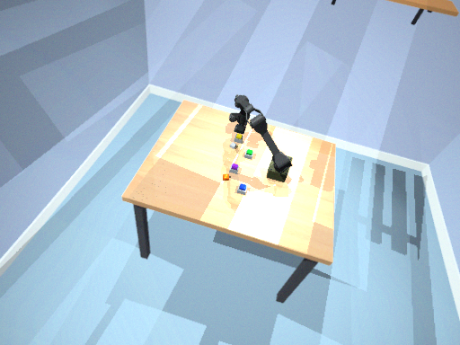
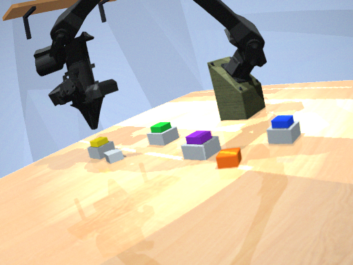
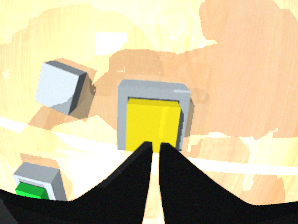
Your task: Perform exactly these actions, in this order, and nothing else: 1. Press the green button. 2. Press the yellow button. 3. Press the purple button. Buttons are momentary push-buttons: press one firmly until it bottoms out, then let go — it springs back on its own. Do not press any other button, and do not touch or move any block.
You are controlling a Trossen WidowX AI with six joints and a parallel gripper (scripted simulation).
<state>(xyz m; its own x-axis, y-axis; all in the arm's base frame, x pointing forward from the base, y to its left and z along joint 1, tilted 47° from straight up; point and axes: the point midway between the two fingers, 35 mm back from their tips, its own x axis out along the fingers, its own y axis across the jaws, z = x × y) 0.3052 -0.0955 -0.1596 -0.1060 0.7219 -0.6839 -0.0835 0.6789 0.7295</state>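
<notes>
My gripper tip is 30 mm above the yellow button. The rest, counted from my gripper tip: purple button (260 mm to the left, 60 mm behind, 30 mm below); green button (110 mm behind, 100 mm to the left, 30 mm below); small grey block (80 mm to the left, 50 mm below, 10 mm ahead).
</notes>
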